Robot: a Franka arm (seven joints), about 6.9 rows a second.
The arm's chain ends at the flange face. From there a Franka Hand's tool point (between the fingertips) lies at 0.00 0.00 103.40 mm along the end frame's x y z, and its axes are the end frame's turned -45 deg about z.
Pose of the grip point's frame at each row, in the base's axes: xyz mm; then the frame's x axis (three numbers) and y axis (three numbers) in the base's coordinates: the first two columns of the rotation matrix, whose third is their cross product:
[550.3 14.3 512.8 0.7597 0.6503 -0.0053 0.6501 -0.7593 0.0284]
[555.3 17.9 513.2 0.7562 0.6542 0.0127 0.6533 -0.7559 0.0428]
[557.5 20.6 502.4 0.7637 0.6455 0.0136 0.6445 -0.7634 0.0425]
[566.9 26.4 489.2 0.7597 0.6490 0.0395 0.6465 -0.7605 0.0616]
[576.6 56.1 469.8 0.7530 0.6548 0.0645 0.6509 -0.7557 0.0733]
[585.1 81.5 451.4 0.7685 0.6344 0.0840 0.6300 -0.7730 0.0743]
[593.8 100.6 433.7 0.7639 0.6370 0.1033 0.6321 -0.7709 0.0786]
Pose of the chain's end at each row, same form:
[548.8 16.9 616.2 0.9969 -0.0771 0.0163 -0.0775 -0.9967 0.0238]
[551.4 20.4 616.5 0.9967 -0.0719 0.0392 -0.0728 -0.9971 0.0213]
[553.6 23.0 605.7 0.9957 -0.0834 0.0397 -0.0843 -0.9962 0.0204]
[559.7 28.6 592.3 0.9943 -0.0788 0.0715 -0.0800 -0.9967 0.0156]
[566.6 57.5 572.7 0.9927 -0.0713 0.0974 -0.0722 -0.9974 0.0062]
[573.5 81.9 554.2 0.9889 -0.0980 0.1119 -0.0979 -0.9952 -0.0069]
[580.4 100.1 536.2 0.9871 -0.0947 0.1286 -0.0932 -0.9955 -0.0175]

